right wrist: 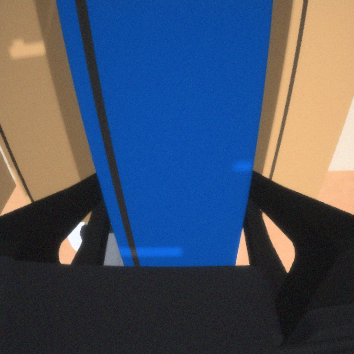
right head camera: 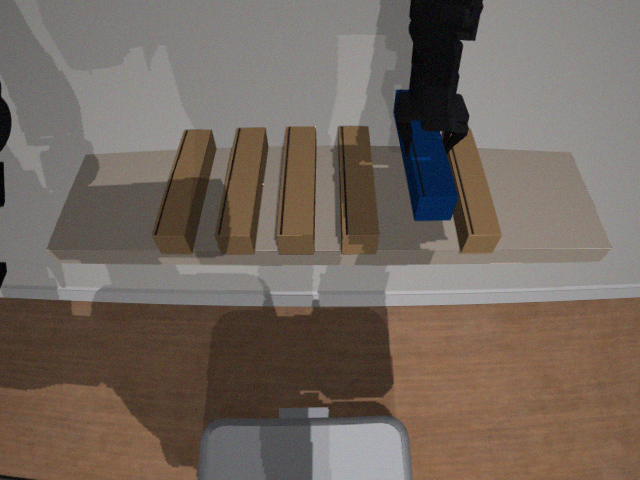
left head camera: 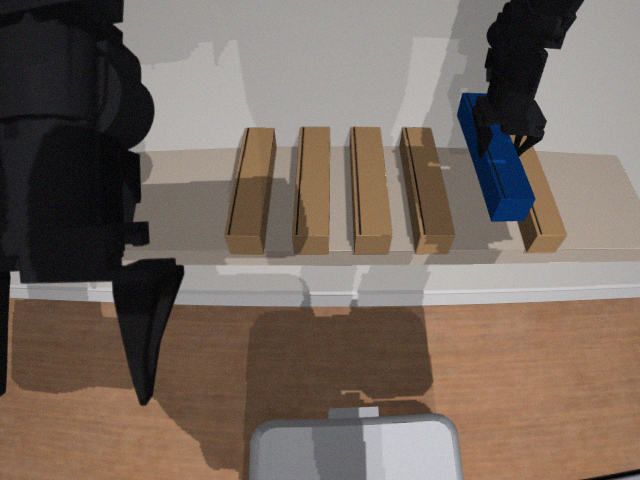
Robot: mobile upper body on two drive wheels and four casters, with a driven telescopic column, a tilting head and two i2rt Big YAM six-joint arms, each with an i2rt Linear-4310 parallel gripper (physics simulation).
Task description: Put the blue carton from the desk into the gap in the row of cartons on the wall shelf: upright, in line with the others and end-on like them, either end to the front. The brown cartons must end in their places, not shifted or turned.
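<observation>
The blue carton (left head camera: 509, 180) (right head camera: 434, 178) (right wrist: 175, 90) is held in the air above the gap between the fourth brown carton (left head camera: 426, 180) (right head camera: 358, 180) (right wrist: 30, 95) and the rightmost brown carton (left head camera: 547, 211) (right head camera: 478, 201) (right wrist: 320, 90). It points end-on, roughly parallel to the rightmost one, and looks higher than the row. In the left head view it overlaps that carton. My right gripper (left head camera: 501, 154) (right head camera: 427, 150) (right wrist: 175, 178) is shut on it, a finger at each side. My left gripper (left head camera: 73, 398) is open and empty at the left. The wall shelf (left head camera: 594, 196) (right head camera: 542, 196) carries the row.
Three more brown cartons (left head camera: 253, 186) (left head camera: 312, 186) (left head camera: 369, 186) stand further left in the row. The wall (left head camera: 336, 77) (right head camera: 268, 77) rises behind the shelf. A grey rounded base part (left head camera: 408, 449) (right head camera: 356, 449) shows at the bottom above the wooden floor (left head camera: 532, 372) (right head camera: 491, 372).
</observation>
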